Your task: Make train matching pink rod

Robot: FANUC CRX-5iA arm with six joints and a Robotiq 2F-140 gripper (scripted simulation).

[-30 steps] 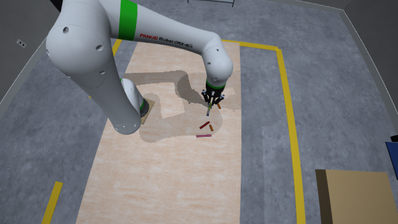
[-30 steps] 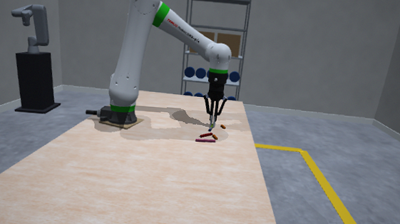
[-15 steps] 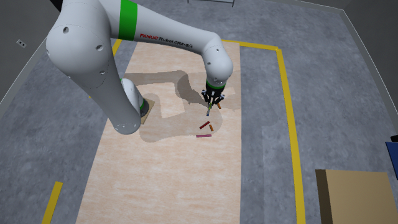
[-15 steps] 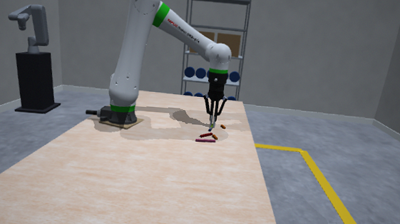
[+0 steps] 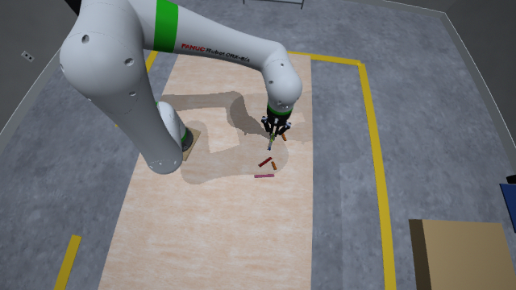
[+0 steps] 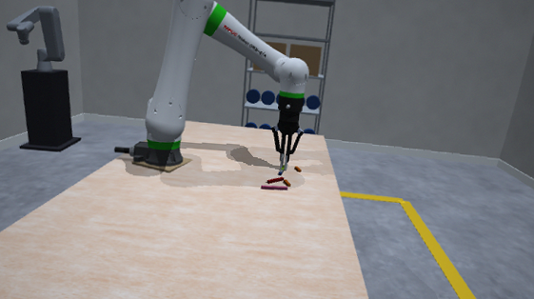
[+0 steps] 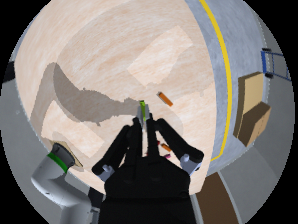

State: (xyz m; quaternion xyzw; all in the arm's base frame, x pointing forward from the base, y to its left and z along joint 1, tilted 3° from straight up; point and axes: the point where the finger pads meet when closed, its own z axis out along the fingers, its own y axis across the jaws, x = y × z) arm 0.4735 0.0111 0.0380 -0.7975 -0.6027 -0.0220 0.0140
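Now: the lime rod 30 mm below my hand. From my hand the other things lie so: grey rod (10 mm behind, 40 mm to the right, 30 mm below); then blue rod (20 mm behind, 60 mm to the right, 30 mm below); then red rod (40 mm behind, 130 mm to the right, 30 mm below).
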